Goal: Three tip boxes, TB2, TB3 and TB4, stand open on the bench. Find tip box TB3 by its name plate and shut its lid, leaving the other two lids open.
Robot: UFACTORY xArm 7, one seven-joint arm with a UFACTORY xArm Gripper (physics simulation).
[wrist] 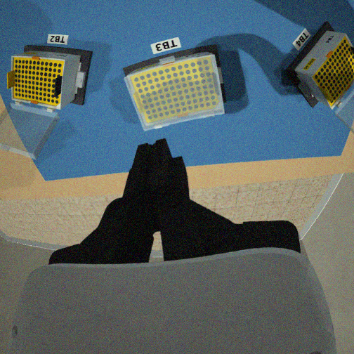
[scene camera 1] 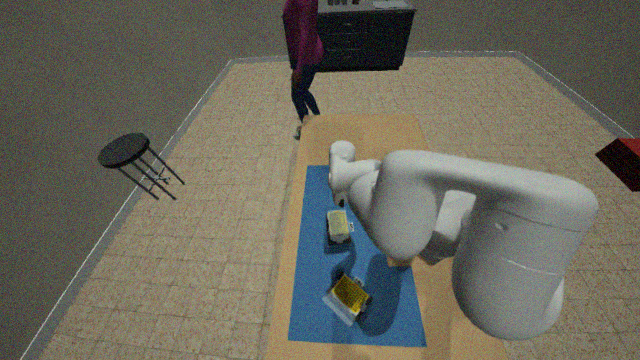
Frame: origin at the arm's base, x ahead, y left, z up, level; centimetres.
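Where they show: gripper, fingertip midpoint: (scene camera 1: 339, 203).
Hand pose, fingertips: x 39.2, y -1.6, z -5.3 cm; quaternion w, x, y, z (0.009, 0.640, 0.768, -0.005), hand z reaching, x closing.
Observation:
Things, the pixels of their top centre, and the offset from my fingertips. Level surfaces: height alone.
- Tip box TB3, middle of its top: (scene camera 1: 340, 221) dz -15.0, dx -1.1, dy +0.7 cm
- Tip box TB4, middle of its top: (scene camera 1: 350, 292) dz -15.3, dx -5.2, dy +29.4 cm
- blue mat, its level: dz -22.8 cm
- wooden bench, its level: dz -23.0 cm
Tip box TB3 (scene camera 1: 338, 225) (wrist: 175, 90), behind its name plate (scene camera 1: 351, 227) (wrist: 165, 45), has its clear lid lying down over the yellow tip rack; a small gap at the rim could not be told. Tip box TB2 (wrist: 37, 80) is at the left in the wrist view, its clear lid (wrist: 30, 132) folded back open; the arm hides it in the scene view. Tip box TB4 (scene camera 1: 350, 294) (wrist: 332, 70) stands angled, its lid (scene camera 1: 337, 309) open. My gripper (scene camera 1: 341, 203) (wrist: 160, 160) is shut and empty, apart from TB3 in the wrist view, on its lid-hinge side.
The boxes stand on a blue mat (scene camera 1: 310, 320) (wrist: 270, 130) on the wooden bench (scene camera 1: 360, 130) (wrist: 270, 165). A person (scene camera 1: 304, 45) stands by the bench's far end, near a dark cabinet (scene camera 1: 365, 40). A black stool (scene camera 1: 124, 150) is at the left, a red object (scene camera 1: 622, 160) at the right.

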